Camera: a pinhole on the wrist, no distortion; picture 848 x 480 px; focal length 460.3 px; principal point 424.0 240.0 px. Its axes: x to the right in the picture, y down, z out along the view. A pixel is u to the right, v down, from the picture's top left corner.
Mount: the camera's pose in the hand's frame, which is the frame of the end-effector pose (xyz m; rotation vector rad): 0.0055 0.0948 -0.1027 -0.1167 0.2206 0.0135
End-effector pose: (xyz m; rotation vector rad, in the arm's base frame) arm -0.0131 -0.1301 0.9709 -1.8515 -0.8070 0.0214
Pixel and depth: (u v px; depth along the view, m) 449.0 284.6 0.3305
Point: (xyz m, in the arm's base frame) 0.0661 0.0584 0.7748
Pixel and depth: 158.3 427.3 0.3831
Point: -0.0742 -0.0153 0.5509
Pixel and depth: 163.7 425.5 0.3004
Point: -0.0389 -0.0602 0.6370
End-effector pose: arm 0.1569 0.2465 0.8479 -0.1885 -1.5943 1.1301
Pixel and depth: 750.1 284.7 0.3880
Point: -0.2231 0.4526 0.9737
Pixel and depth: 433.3 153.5 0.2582
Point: -0.0264 0.2460 0.8488
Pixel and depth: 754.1 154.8 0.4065
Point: -0.2075 0.3941 1.0722
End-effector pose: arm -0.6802 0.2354 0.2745 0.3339 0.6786 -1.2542
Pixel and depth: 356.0 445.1 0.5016
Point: -0.2125 0.1021 0.4882
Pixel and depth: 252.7 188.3 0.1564
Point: -0.5741 0.2396 0.3214
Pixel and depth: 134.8 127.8 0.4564
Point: -0.5521 0.1355 0.6951
